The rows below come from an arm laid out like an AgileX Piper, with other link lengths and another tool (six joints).
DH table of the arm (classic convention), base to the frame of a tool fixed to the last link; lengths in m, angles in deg. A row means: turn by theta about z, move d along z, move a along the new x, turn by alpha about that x. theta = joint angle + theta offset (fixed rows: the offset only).
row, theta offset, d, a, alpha
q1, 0, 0.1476, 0, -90
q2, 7.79, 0, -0.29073, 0
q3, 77.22, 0, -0.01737, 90
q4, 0, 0.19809, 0, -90
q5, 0, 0, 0, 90
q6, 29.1, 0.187, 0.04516, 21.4
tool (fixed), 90, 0.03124, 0, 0
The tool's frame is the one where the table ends.
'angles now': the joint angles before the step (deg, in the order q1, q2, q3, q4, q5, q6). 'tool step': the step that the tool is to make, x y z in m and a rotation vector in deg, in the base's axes. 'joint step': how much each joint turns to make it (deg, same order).
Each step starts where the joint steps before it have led.
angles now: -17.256 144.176 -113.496 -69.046 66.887 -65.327
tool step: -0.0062 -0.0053 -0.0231 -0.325 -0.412 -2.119
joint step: -0.718 3.096 0.014 -1.162 -0.006 4.174
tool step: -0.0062 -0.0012 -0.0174 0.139 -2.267 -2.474
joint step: -0.366 1.980 -0.040 -0.058 -0.039 4.666
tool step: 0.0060 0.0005 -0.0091 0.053 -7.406 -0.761
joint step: -0.006 0.459 0.017 -0.729 -3.034 7.563
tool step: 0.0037 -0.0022 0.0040 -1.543 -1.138 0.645
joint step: 0.002 0.110 0.006 -2.079 -0.495 1.795
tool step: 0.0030 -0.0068 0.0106 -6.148 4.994 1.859
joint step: 0.000 1.959 -0.075 -7.091 2.531 -0.384
